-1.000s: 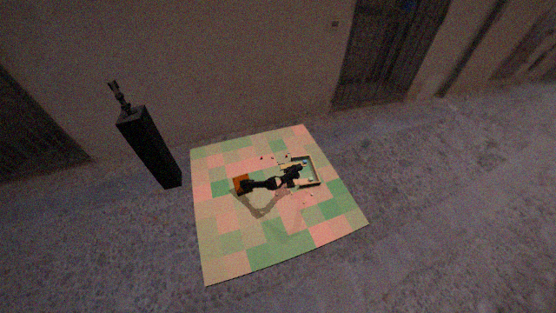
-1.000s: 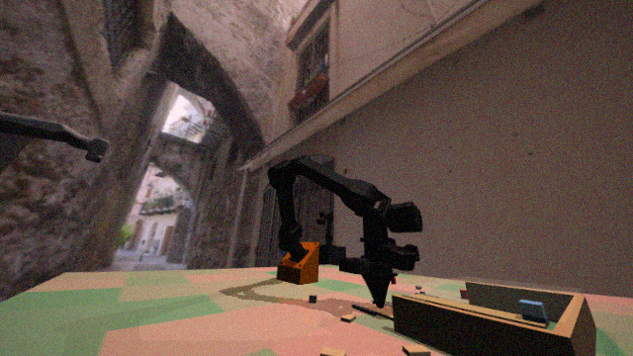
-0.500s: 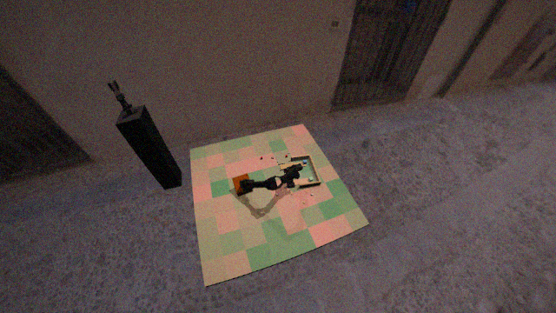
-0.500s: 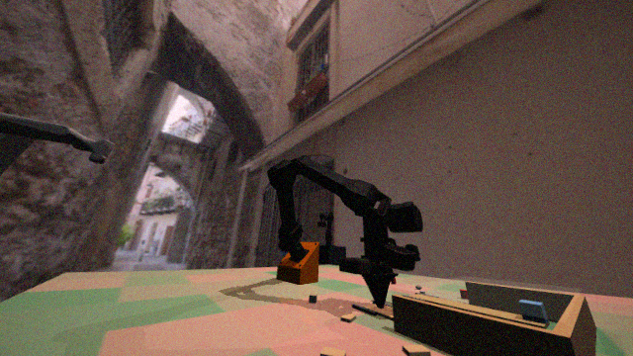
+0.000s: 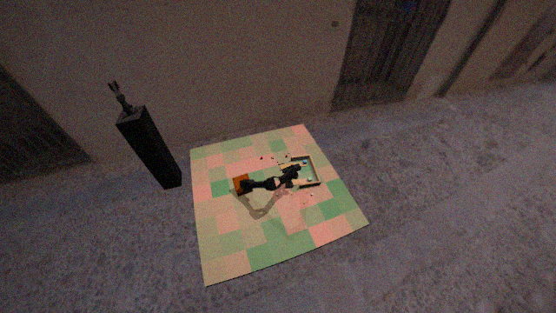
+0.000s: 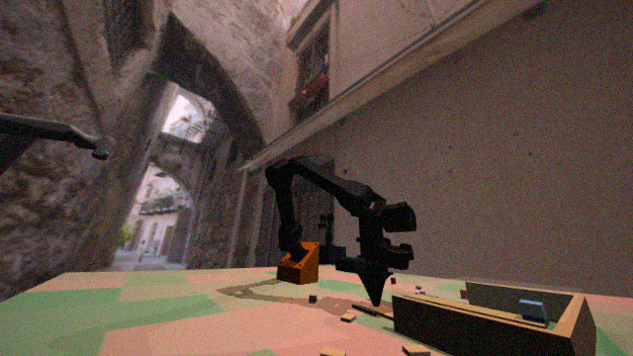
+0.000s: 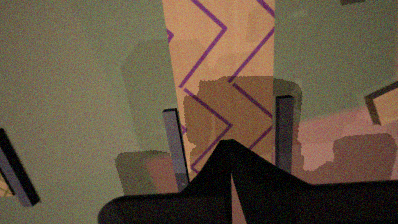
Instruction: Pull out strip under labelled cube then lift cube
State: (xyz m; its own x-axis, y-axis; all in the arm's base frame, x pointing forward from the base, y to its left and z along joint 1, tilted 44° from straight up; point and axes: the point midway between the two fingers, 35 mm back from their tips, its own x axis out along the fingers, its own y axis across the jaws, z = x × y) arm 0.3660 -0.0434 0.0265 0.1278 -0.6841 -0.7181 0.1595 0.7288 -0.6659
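Right now my gripper tip is 9 cm short of the strip and 1 cm to the left of it.
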